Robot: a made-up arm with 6 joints. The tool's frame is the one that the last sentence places. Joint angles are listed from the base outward.
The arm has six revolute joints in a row. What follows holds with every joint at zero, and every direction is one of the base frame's.
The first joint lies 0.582 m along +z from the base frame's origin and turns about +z.
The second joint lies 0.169 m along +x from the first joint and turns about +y.
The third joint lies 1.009 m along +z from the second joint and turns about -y.
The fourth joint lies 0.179 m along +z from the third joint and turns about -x.
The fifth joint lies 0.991 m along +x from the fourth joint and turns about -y.
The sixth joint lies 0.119 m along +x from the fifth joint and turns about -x.
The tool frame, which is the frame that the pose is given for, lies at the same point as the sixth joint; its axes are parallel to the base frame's.
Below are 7 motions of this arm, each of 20 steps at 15 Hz.
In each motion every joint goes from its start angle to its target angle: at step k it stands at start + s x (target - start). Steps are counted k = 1, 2, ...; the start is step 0. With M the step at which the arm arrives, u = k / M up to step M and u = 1 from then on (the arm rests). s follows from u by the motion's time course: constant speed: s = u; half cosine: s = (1 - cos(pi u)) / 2; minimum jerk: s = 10 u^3 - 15 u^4 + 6 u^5.
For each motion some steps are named. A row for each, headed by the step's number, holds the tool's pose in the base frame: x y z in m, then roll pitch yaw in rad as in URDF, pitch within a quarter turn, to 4 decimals.
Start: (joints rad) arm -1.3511 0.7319 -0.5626 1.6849 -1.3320 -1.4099
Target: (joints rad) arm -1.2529 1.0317 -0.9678 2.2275 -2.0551 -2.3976
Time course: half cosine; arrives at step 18
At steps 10, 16, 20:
10: 0.1874 -1.0461 0.2118 -1.2778 -0.1266 -2.4122
16: 0.1918 -0.8644 0.1505 -1.1039 -0.1991 -2.0773
20: 0.1918 -0.8499 0.1479 -1.0866 -0.2002 -2.0498

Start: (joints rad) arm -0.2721 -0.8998 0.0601 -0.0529 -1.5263 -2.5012
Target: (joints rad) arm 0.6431 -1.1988 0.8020 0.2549 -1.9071 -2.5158
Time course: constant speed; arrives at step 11
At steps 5, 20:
5: -0.6179 -0.0999 2.0714 2.4955 0.2658 0.0545
20: -0.9686 -0.7613 1.7845 2.6215 -0.0809 0.4020

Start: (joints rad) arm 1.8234 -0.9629 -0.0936 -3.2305 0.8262 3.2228
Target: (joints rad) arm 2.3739 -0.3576 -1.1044 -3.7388 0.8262 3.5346
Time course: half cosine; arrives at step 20
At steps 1, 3, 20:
1: -0.0010 -0.0281 2.0330 -0.0230 -0.0352 1.8945
3: -0.0255 0.0512 2.0053 -0.0154 0.0414 1.9391
20: -0.5196 0.4332 0.8775 1.3885 1.1351 -2.5395

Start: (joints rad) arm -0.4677 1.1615 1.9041 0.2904 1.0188 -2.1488
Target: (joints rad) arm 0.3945 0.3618 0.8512 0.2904 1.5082 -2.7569
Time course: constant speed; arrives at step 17
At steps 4, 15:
4: 1.5839 -0.3976 2.0258 -0.1379 -1.2239 2.0087
15: 1.2741 0.4198 2.2404 0.1079 -1.0873 2.7768

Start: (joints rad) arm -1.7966 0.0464 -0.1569 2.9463 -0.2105 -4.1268
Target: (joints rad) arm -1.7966 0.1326 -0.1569 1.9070 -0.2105 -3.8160
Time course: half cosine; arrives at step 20
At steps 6, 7, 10, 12, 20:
6: -0.3138 -1.3217 1.5430 1.3203 0.0274 -1.8799
7: -0.3165 -1.3265 1.5354 1.3665 0.0393 -1.8931
10: -0.3252 -1.3426 1.5087 1.5218 0.0856 -1.9345
12: -0.3305 -1.3532 1.4897 1.6264 0.1221 -1.9590
20: -0.3402 -1.3759 1.4454 1.8581 0.2148 -1.9999

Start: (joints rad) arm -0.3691 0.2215 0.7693 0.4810 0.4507 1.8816
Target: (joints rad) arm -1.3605 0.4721 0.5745 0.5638 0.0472 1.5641
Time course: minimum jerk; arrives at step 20
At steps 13, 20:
13: 0.7027 -1.4591 1.9234 -2.2036 -0.3280 -1.0498
20: 0.3605 -1.6748 1.7769 -2.1310 -0.1423 -1.3350

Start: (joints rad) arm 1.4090 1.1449 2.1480 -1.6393 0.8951 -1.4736
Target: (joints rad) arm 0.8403 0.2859 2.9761 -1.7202 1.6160 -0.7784
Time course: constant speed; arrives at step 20
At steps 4, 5, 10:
4: 0.3914 1.0088 2.2122 -2.0687 -0.4970 -0.0615
5: 0.3875 0.8870 2.2462 -2.0055 -0.4769 -0.1386
10: 0.2699 0.3037 2.2873 -1.7251 -0.3326 -0.4303

